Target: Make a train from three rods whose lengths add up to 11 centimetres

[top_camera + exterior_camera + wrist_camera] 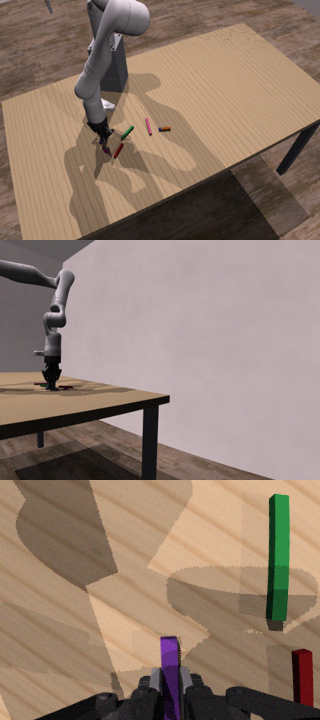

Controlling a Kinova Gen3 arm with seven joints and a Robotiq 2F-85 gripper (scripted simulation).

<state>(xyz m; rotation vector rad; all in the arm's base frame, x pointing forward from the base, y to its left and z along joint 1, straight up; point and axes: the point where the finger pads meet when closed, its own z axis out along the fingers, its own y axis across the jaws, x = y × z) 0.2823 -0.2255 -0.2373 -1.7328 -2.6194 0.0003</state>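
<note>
Now: hand 130 mm short of the orange rod, 240 mm to the right of it and 10 mm above it. Round my hand: purple rod 10 mm below; then short magenta rod 60 mm ahead, 30 mm to the right, 10 mm below; then red rod 90 mm ahead, 20 mm to the left, 10 mm below.
</note>
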